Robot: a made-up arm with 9 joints. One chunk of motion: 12 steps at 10 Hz.
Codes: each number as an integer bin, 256 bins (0 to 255) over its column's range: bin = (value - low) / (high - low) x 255, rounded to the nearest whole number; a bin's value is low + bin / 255 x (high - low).
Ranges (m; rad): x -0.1..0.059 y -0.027..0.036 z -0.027..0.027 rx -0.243..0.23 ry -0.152..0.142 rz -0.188..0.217
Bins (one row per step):
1: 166 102 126 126 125 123
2: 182 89 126 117 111 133
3: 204 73 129 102 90 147
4: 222 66 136 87 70 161
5: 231 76 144 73 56 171
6: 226 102 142 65 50 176
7: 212 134 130 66 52 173
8: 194 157 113 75 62 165
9: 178 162 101 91 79 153
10: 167 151 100 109 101 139
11: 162 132 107 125 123 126
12: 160 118 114 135 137 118
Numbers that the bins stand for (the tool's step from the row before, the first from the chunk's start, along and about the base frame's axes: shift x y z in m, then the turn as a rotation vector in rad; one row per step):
1: 0.00351 -0.00180 -0.00032 -0.00928 -0.00788 0.00735
2: 0.01348 -0.00501 -0.00032 -0.02598 -0.02402 0.02324
3: 0.02720 -0.00896 0.00032 -0.05380 -0.04824 0.04547
4: 0.03842 -0.01069 0.00180 -0.08162 -0.07129 0.06771
5: 0.04404 -0.00822 0.00349 -0.10759 -0.08744 0.08359
6: 0.04092 -0.00180 0.00307 -0.12243 -0.09435 0.09153
7: 0.03219 0.00611 0.00053 -0.12058 -0.09205 0.08676
8: 0.02096 0.01179 -0.00307 -0.10388 -0.08052 0.07406
9: 0.01099 0.01302 -0.00561 -0.07420 -0.06092 0.05500
10: 0.00413 0.01031 -0.00582 -0.04082 -0.03555 0.03276
11: 0.00101 0.00561 -0.00434 -0.01114 -0.01019 0.01212
12: -0.00024 0.00215 -0.00286 0.00741 0.00595 -0.00059

